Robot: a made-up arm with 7 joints. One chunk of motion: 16 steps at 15 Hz.
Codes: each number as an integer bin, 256 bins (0 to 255) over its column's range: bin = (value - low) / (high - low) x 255, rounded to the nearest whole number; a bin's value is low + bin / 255 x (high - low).
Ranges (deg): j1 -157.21..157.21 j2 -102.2..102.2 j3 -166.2..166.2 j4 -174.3..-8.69 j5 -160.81..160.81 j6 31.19..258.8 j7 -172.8..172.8
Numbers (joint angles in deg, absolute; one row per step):
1: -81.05 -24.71 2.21 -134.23 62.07 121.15 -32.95
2: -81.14 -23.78 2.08 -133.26 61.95 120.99 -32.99
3: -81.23 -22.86 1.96 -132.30 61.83 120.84 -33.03
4: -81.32 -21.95 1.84 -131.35 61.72 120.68 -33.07
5: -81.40 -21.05 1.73 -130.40 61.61 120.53 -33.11
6: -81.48 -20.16 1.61 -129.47 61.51 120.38 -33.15
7: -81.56 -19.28 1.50 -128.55 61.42 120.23 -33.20
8: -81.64 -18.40 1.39 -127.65 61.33 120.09 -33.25
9: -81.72 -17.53 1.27 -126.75 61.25 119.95 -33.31
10: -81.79 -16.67 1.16 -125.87 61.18 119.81 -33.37
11: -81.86 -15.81 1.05 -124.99 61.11 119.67 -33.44
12: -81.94 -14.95 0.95 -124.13 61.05 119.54 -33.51
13: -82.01 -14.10 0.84 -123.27 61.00 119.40 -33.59
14: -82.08 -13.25 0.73 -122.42 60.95 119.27 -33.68
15: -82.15 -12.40 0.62 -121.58 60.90 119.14 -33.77
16: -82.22 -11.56 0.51 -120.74 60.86 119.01 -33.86
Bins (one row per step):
1: 62 97 129 62 177 101 103
2: 62 98 129 63 177 101 103
3: 62 99 129 65 177 100 103
4: 62 100 129 66 176 100 103
5: 61 101 129 68 176 100 103
6: 61 102 129 69 176 100 103
7: 61 103 129 70 176 100 103
8: 61 105 129 72 176 100 103
9: 61 106 128 73 176 99 103
10: 61 107 128 75 176 99 103
11: 61 108 128 76 176 99 103
12: 61 109 128 77 176 99 103
13: 61 110 128 79 176 99 103
14: 61 111 128 80 176 99 103
15: 61 112 128 81 176 99 103
16: 61 113 128 82 176 98 103

